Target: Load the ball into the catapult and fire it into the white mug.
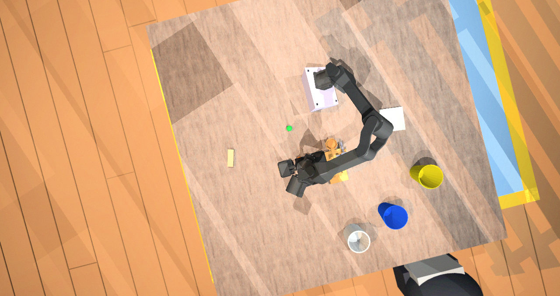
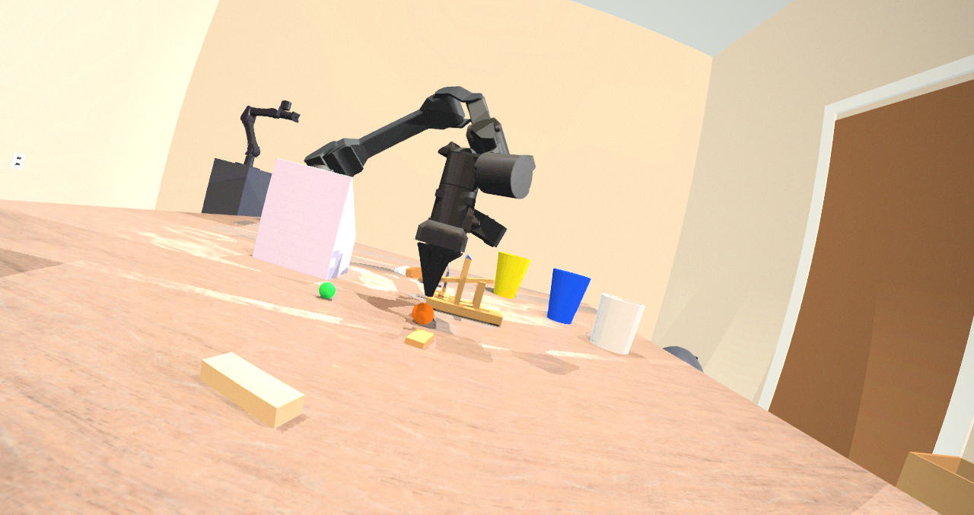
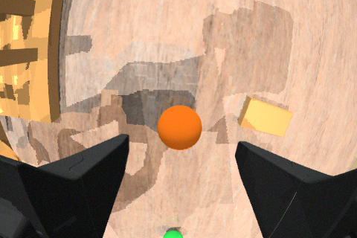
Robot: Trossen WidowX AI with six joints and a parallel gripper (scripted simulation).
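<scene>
My gripper tip is 30 mm above the orange ball. From my gripper tip the other things lie so: green ball (150 mm behind, 30 mm to the right, 40 mm below); small wooden block (10 mm ahead, 70 mm to the right, 50 mm below); catapult (160 mm to the left).
</scene>
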